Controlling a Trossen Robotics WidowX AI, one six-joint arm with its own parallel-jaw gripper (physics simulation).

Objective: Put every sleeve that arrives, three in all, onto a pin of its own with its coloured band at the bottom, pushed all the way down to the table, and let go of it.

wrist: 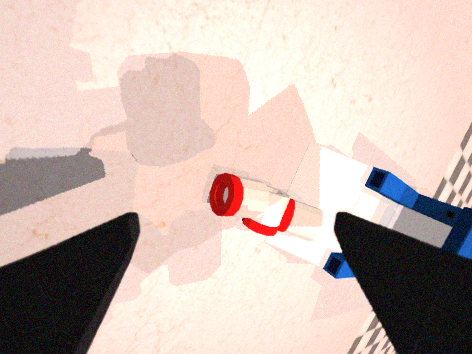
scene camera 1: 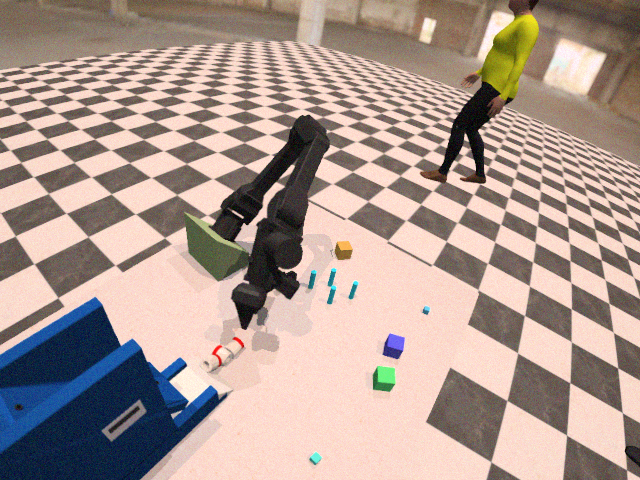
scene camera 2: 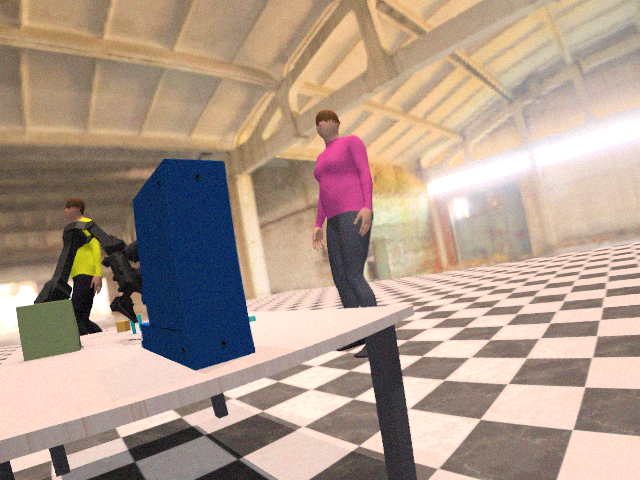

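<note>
Two white sleeves lie end to end on the table. The first sleeve has its red band at the end away from the blue dispenser. The second sleeve lies nearer the dispenser, and its red band is at the end against the first sleeve. My gripper is open and empty, above the table near the first sleeve; in the wrist view both bands show between its fingers. Several cyan pins stand upright, bare of sleeves. A third sleeve does not show.
The blue dispenser has a white chute facing the sleeves. A green block stands by the arm's base. Orange, blue and green cubes lie around the pins.
</note>
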